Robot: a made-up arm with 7 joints.
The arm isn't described. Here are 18 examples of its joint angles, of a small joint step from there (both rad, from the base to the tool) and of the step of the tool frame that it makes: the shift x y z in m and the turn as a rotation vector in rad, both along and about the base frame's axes.
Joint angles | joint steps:
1: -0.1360 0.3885 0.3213 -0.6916 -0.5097 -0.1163 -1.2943 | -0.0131 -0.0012 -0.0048 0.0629 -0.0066 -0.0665 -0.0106
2: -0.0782 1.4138 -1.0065 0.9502 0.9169 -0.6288 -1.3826 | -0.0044 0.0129 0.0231 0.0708 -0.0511 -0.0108 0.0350
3: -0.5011 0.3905 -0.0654 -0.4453 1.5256 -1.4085 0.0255 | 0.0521 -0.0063 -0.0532 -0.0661 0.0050 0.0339 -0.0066
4: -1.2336 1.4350 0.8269 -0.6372 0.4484 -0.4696 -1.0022 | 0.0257 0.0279 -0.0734 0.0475 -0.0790 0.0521 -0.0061
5: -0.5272 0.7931 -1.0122 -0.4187 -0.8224 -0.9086 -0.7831 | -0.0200 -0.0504 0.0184 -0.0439 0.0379 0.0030 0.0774
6: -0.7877 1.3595 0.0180 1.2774 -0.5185 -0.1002 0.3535 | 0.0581 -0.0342 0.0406 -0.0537 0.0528 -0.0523 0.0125
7: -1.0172 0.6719 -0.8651 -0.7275 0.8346 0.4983 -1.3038 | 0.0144 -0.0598 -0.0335 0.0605 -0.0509 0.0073 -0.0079
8: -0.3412 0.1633 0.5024 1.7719 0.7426 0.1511 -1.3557 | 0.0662 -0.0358 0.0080 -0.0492 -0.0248 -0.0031 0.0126
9: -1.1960 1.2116 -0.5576 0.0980 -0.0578 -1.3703 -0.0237 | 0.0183 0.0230 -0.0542 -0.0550 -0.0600 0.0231 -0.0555
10: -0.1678 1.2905 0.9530 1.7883 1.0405 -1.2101 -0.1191 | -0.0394 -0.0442 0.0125 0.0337 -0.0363 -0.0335 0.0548
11: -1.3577 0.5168 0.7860 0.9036 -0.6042 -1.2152 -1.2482 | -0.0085 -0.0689 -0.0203 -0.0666 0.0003 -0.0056 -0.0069
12: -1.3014 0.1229 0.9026 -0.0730 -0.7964 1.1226 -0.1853 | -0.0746 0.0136 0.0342 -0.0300 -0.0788 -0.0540 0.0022
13: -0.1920 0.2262 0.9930 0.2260 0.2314 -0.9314 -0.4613 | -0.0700 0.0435 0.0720 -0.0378 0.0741 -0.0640 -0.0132
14: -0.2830 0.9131 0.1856 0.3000 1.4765 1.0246 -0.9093 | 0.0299 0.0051 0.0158 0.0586 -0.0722 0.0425 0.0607
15: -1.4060 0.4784 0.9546 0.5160 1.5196 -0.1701 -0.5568 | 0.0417 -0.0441 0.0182 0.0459 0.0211 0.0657 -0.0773
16: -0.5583 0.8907 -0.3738 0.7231 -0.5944 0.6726 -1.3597 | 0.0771 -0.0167 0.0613 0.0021 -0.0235 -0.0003 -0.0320
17: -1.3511 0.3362 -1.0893 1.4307 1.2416 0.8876 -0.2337 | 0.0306 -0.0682 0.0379 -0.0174 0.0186 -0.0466 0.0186
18: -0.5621 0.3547 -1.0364 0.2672 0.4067 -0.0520 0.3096 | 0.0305 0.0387 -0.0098 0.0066 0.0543 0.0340 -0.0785
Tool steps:
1: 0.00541 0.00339 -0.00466 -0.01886 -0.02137 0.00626
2: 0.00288 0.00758 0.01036 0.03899 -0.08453 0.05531
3: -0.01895 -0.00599 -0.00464 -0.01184 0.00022 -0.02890
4: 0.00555 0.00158 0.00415 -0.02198 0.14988 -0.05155
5: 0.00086 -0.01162 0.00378 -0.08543 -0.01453 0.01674
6: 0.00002 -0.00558 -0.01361 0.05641 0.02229 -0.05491
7: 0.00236 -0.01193 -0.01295 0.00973 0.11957 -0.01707
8: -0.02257 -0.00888 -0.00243 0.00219 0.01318 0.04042
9: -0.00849 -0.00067 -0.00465 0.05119 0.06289 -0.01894
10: 0.00687 -0.00945 -0.01581 -0.04865 -0.13253 0.02552
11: 0.00483 -0.02141 -0.00002 0.02078 -0.04287 -0.04054
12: -0.00454 0.00321 0.02731 -0.07711 -0.17004 0.00766
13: 0.01706 0.01144 0.01962 0.16377 -0.06870 0.00986
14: -0.01302 0.01117 -0.00755 -0.00585 -0.00246 0.07414
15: 0.00758 -0.00461 -0.02607 -0.10532 0.17101 -0.02669
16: -0.02198 0.00353 -0.01272 -0.07655 0.02986 0.05354
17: -0.00759 -0.02637 -0.01854 -0.05330 0.07202 -0.09382
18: -0.00744 0.01464 -0.00534 0.14028 0.03930 -0.03029
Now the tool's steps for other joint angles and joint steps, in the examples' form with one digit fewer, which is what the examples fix.
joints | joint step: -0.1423 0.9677 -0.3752 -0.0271 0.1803 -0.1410 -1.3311 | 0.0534 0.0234 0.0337 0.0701 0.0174 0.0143 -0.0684
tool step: -0.0103 0.0188 -0.0052 0.0938 0.1195 0.0528
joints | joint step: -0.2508 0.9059 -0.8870 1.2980 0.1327 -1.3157 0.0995 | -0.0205 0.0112 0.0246 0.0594 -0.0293 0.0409 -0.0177
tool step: 0.0066 0.0072 0.0041 0.0857 -0.0132 0.0696
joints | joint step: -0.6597 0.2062 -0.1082 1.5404 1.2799 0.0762 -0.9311 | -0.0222 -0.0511 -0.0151 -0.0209 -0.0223 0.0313 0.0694
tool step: 0.0080 -0.0219 0.0026 -0.0213 -0.1008 -0.0222
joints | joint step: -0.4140 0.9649 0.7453 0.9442 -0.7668 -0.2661 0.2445 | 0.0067 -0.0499 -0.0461 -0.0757 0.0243 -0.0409 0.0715
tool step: 0.0065 -0.0154 -0.0106 0.0368 0.0024 0.0051
